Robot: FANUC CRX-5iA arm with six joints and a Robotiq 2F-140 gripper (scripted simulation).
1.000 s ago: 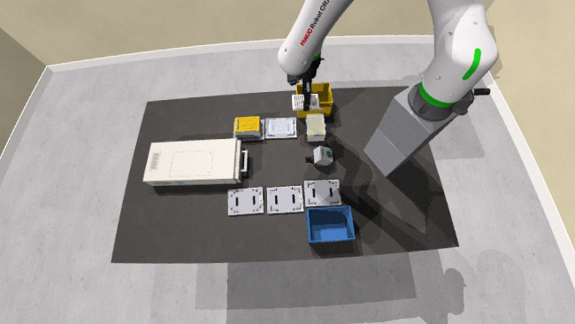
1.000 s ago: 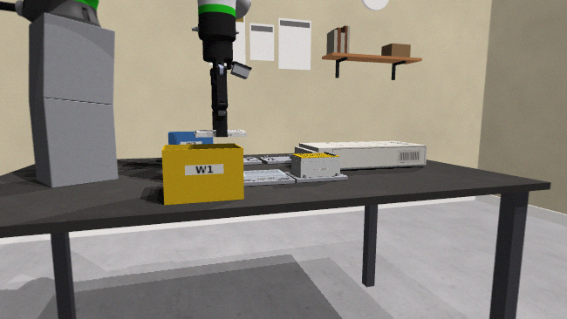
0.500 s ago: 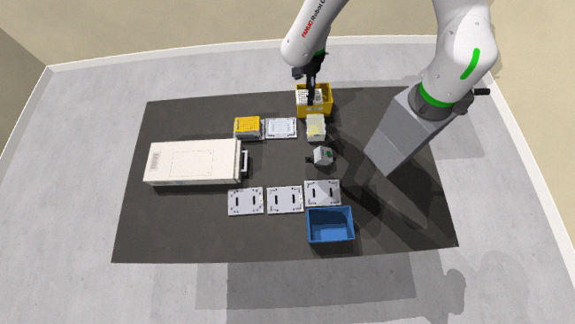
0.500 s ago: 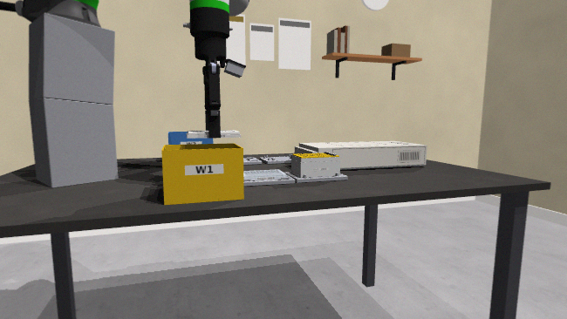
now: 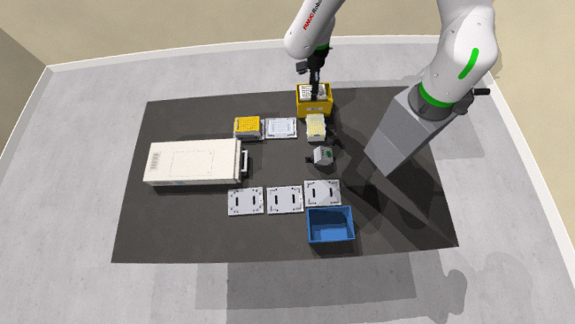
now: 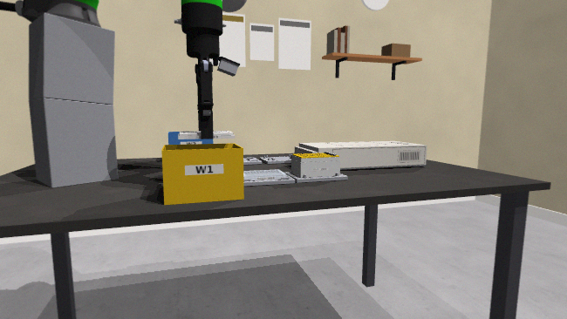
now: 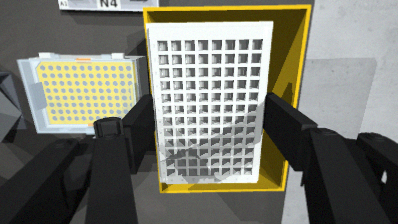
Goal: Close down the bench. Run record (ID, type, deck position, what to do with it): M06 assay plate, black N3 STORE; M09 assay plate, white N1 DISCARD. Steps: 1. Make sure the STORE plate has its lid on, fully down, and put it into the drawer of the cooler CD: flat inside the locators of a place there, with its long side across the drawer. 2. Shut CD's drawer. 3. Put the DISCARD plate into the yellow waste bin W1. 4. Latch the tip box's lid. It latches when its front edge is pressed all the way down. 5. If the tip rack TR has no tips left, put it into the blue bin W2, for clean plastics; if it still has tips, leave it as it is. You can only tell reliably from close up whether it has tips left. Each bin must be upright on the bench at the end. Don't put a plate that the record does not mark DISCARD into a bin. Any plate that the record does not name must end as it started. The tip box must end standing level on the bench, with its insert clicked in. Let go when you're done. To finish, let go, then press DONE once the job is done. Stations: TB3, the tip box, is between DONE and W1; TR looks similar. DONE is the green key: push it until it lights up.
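Right now my hand is 5 cm past the done key box, 30 cm to the right of it and 11 cm above it. Also, from my hand: white assay plate: 2 cm below; lidded pale plate: 16 cm ahead, 12 cm to the left, 15 cm below; yellow tip rack TR: 33 cm ahead, 12 cm to the left, 11 cm below.
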